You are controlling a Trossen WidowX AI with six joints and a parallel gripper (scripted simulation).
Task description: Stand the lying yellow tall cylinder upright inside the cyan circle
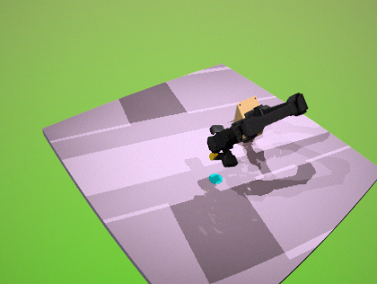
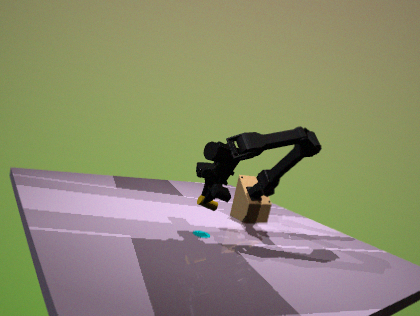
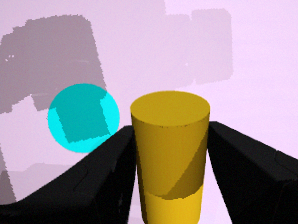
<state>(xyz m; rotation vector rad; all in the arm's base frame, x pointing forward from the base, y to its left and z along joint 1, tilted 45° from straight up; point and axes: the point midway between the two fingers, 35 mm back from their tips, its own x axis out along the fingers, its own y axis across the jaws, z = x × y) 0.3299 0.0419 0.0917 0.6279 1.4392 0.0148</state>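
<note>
The cyan circle lies 11 cm below my gripper tip and 3 cm to the left of it. Round my gripper tip: yellow tall cylinder: 2 cm behind, 1 cm below.
</note>
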